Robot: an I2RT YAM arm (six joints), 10 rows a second.
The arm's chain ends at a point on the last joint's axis. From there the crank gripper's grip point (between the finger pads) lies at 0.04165 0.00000 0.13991 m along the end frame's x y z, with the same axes.
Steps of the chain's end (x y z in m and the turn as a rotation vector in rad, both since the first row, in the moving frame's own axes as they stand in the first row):
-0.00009 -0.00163 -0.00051 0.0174 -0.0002 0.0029
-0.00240 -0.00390 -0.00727 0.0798 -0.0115 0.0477
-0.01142 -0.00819 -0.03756 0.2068 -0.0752 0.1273
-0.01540 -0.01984 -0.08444 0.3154 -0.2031 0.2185
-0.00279 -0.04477 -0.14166 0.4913 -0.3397 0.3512
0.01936 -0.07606 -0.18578 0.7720 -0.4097 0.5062
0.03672 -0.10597 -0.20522 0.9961 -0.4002 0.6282
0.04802 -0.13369 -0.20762 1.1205 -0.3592 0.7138
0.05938 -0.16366 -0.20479 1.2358 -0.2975 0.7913
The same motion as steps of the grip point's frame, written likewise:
-0.00011 -0.00394 -0.00052 0.0174 -0.0002 0.0029
-0.00379 -0.01312 -0.00717 0.0798 -0.0115 0.0477
-0.02045 -0.03256 -0.03729 0.2068 -0.0752 0.1273
-0.04001 -0.05815 -0.08452 0.3154 -0.2031 0.2185
-0.03979 -0.10601 -0.14914 0.4913 -0.3397 0.3512
-0.01172 -0.16831 -0.21305 0.7720 -0.4097 0.5062
0.02236 -0.21488 -0.25184 0.9961 -0.4002 0.6282
0.04852 -0.24667 -0.26527 1.1205 -0.3592 0.7138
0.07590 -0.27681 -0.27313 1.2358 -0.2975 0.7913

